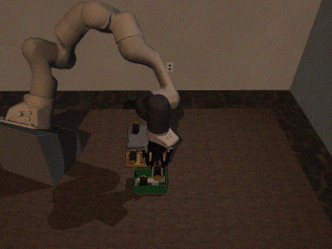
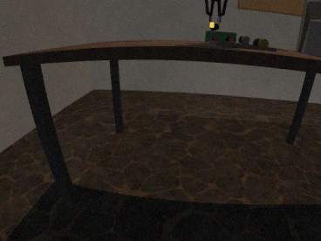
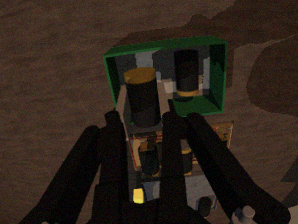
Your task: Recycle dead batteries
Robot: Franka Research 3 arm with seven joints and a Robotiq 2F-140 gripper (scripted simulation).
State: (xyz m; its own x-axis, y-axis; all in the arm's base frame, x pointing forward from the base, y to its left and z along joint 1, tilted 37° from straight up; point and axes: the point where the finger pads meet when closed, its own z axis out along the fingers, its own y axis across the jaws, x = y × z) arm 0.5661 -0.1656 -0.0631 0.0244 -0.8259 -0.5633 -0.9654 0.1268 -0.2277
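Now: hand 9 cm above the green recycling box and 3 cm past it. From my hand the other things lie so: grey tray (33 cm to the left, 10 cm below, 6 cm behind); then yellow bulb (19 cm to the left, 3 cm below, 3 cm ahead).
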